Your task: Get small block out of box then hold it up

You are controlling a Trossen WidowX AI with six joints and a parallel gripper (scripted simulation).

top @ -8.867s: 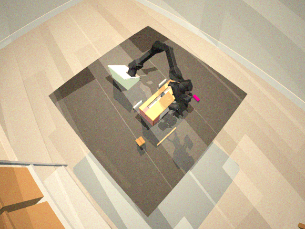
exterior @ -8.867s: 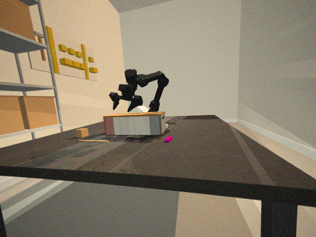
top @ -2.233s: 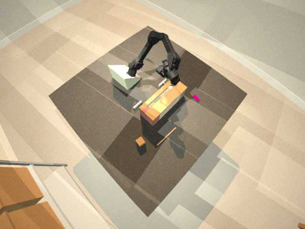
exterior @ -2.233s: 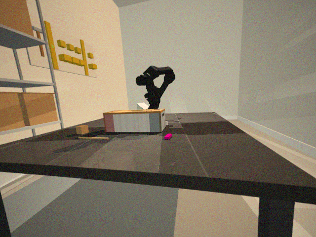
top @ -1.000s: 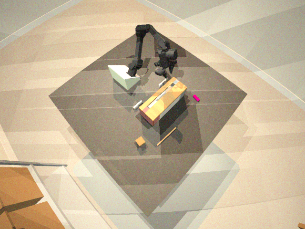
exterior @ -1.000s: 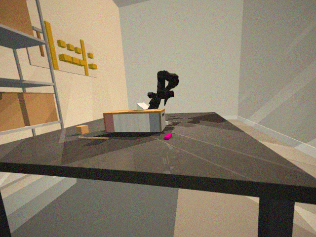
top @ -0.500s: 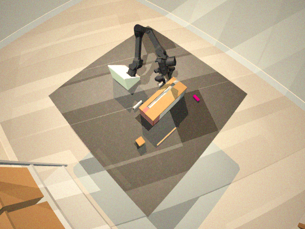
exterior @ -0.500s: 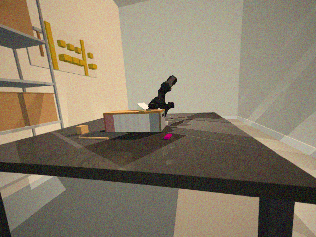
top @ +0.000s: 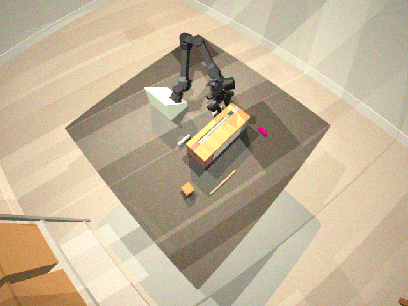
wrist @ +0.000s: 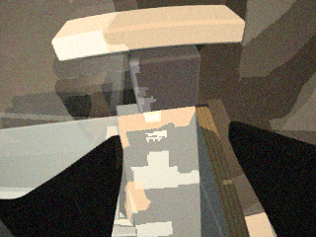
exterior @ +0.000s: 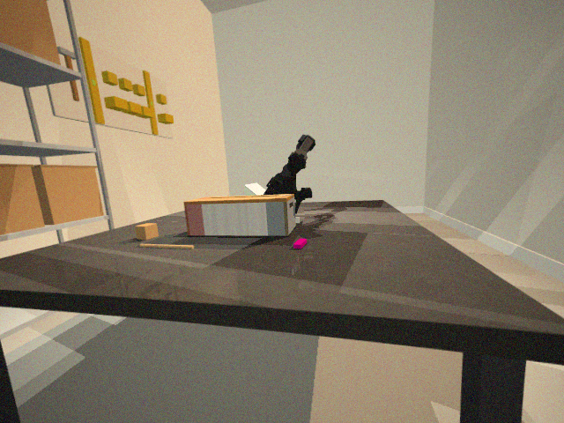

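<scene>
The grey-blue block is 30 mm below my gripper tip and 20 mm behind it. The rest, counted from my gripper tip: wooden stick: 340 mm to the right, 300 mm ahead, 40 mm below.
</scene>
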